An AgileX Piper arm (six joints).
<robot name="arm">
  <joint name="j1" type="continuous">
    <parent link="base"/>
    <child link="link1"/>
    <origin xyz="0 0 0.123" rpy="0 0 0"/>
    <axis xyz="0 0 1"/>
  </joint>
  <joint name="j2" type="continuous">
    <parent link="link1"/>
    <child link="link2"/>
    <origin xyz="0 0 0" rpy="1.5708 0 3.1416"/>
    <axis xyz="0 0 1"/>
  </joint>
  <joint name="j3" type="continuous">
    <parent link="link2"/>
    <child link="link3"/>
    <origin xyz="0.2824 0.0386 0" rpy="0 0 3.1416"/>
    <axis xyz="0 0 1"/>
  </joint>
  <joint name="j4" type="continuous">
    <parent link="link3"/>
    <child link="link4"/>
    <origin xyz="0.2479 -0.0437 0" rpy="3.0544 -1.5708 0"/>
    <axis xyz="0 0 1"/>
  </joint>
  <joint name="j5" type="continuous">
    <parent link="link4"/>
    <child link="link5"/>
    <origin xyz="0 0 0" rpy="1.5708 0 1.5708"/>
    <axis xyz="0 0 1"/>
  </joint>
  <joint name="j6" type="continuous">
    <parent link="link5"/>
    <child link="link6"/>
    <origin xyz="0 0.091 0" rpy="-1.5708 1.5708 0"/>
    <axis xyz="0 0 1"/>
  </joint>
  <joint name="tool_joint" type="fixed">
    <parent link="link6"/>
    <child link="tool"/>
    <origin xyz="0 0 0" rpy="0 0 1.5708"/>
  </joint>
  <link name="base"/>
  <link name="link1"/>
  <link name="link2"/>
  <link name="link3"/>
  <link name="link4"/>
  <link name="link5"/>
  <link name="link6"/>
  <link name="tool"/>
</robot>
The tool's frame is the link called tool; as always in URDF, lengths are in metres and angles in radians. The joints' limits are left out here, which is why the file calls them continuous.
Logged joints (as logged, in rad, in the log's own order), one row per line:
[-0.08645, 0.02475, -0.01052, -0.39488, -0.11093, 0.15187]
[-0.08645, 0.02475, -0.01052, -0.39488, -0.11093, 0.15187]
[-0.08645, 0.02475, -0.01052, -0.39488, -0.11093, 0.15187]
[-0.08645, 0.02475, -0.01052, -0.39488, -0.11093, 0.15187]
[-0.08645, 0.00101, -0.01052, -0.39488, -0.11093, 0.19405]
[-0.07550, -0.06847, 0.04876, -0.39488, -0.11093, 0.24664]
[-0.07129, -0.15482, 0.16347, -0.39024, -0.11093, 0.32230]
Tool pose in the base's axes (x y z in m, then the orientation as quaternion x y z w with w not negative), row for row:
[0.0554, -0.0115, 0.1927, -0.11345, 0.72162, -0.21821, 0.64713]
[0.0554, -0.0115, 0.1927, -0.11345, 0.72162, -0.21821, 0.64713]
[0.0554, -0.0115, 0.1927, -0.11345, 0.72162, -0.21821, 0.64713]
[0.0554, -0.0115, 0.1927, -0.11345, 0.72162, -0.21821, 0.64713]
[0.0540, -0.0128, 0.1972, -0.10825, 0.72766, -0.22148, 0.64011]
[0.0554, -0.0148, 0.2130, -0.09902, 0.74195, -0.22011, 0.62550]
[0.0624, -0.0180, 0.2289, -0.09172, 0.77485, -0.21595, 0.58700]
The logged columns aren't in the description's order. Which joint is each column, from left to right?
Columns, left to right: j6, j3, j2, j4, j1, j5.
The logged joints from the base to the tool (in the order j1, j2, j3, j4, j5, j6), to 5 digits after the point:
[-0.11093, -0.01052, 0.02475, -0.39488, 0.15187, -0.08645]
[-0.11093, -0.01052, 0.02475, -0.39488, 0.15187, -0.08645]
[-0.11093, -0.01052, 0.02475, -0.39488, 0.15187, -0.08645]
[-0.11093, -0.01052, 0.02475, -0.39488, 0.15187, -0.08645]
[-0.11093, -0.01052, 0.00101, -0.39488, 0.19405, -0.08645]
[-0.11093, 0.04876, -0.06847, -0.39488, 0.24664, -0.07550]
[-0.11093, 0.16347, -0.15482, -0.39024, 0.32230, -0.07129]

